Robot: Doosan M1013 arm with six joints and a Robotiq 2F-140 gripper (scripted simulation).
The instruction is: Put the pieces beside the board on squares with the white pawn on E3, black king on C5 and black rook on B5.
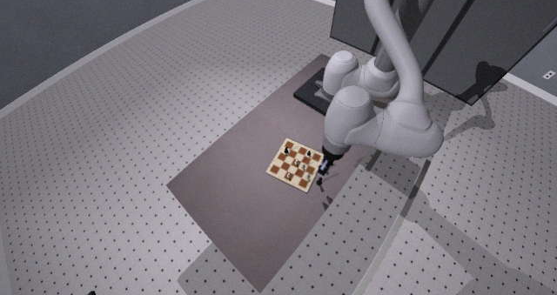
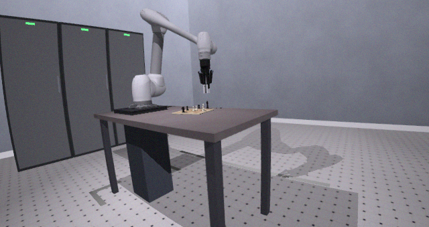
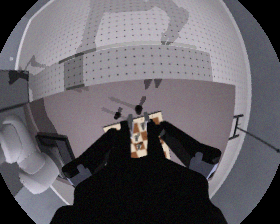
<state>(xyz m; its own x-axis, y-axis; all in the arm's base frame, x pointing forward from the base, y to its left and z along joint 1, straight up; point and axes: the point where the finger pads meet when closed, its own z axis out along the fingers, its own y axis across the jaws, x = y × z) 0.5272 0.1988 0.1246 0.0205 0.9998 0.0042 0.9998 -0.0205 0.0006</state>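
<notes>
The black chess piece is 120 mm below my hand. Also, from my hand: chessboard: 150 mm below, 140 mm to the right, 20 mm behind.
</notes>
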